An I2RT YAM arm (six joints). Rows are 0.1 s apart.
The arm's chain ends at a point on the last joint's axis. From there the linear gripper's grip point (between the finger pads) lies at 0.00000 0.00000 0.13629 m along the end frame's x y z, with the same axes.
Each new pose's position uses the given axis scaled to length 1; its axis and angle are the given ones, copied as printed.
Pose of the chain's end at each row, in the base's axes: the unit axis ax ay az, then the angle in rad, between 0 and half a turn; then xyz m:
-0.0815 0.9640 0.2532 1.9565 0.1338 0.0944 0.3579
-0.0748 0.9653 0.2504 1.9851 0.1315 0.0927 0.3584
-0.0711 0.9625 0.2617 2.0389 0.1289 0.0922 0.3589
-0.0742 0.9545 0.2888 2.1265 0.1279 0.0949 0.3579
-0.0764 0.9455 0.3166 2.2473 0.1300 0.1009 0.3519
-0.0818 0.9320 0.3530 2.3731 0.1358 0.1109 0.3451
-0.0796 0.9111 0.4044 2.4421 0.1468 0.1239 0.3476
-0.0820 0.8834 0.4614 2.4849 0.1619 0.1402 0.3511
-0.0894 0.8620 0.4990 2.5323 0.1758 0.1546 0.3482
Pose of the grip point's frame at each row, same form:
-0.0815 0.9640 0.2532 1.9565 0.2517 0.1505 0.3187
-0.0748 0.9653 0.2504 1.9851 0.2483 0.1482 0.3155
-0.0711 0.9625 0.2617 2.0389 0.2423 0.1507 0.3110
-0.0742 0.9545 0.2888 2.1265 0.2340 0.1609 0.3034
-0.0764 0.9455 0.3166 2.2473 0.2251 0.1754 0.2888
-0.0818 0.9320 0.3530 2.3731 0.2173 0.1957 0.2763
-0.0796 0.9111 0.4044 2.4421 0.2190 0.2195 0.2827
-0.0820 0.8834 0.4614 2.4849 0.2262 0.2466 0.2952
-0.0894 0.8620 0.4990 2.5323 0.2320 0.2683 0.2982

